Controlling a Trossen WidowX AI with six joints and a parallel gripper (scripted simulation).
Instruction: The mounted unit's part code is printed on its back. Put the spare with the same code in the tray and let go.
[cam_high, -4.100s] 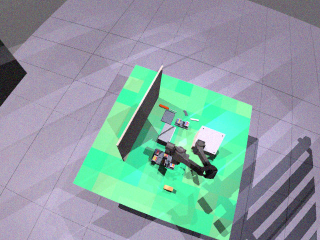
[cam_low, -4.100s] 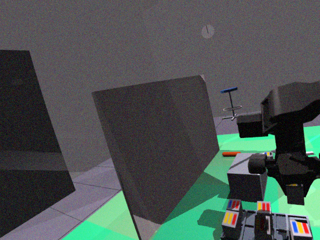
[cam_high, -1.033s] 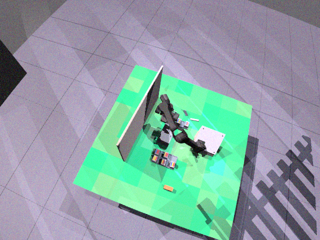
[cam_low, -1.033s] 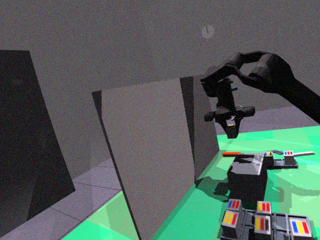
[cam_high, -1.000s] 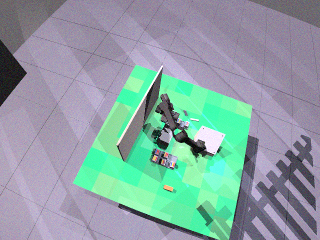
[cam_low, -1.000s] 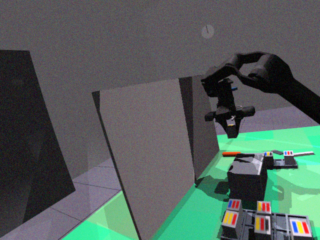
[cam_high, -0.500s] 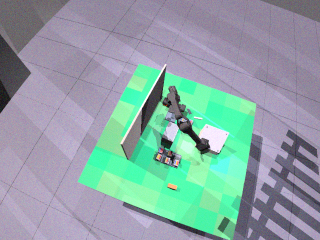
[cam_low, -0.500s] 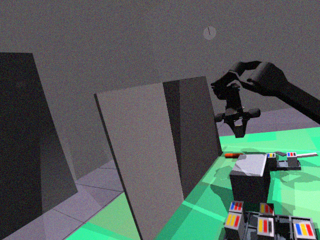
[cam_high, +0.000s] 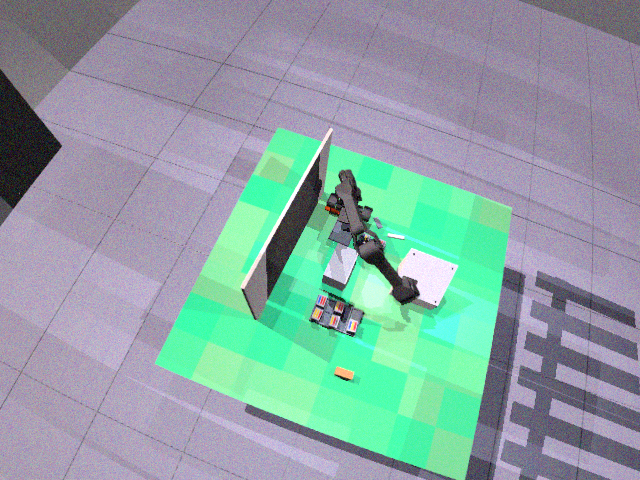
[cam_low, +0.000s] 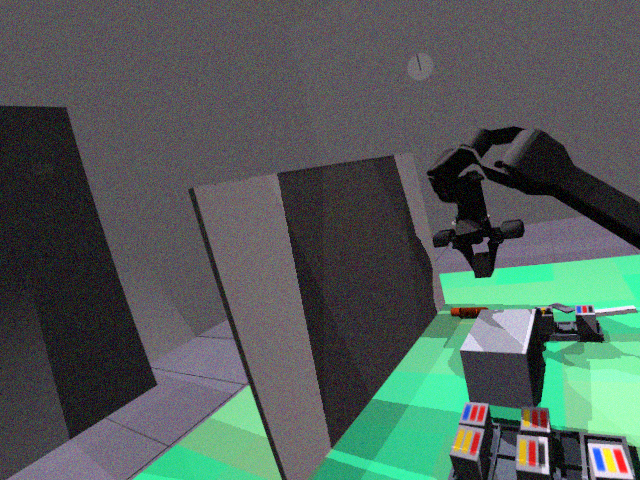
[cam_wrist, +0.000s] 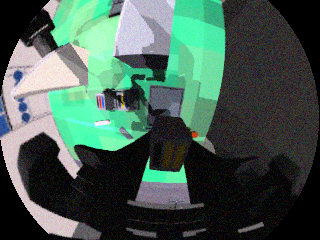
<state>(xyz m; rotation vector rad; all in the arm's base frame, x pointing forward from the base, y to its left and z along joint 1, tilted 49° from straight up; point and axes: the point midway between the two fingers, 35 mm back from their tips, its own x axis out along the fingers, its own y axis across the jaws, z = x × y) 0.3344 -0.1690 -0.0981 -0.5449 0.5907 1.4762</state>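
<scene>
The flat dark grey tray is 14 cm below my gripper tip. Round my gripper tip: dark spare: 2 cm above; then white stick: 24 cm behind, 7 cm to the right, 14 cm below; then upright panel: 18 cm ahead, 18 cm to the left, 8 cm above.
</scene>
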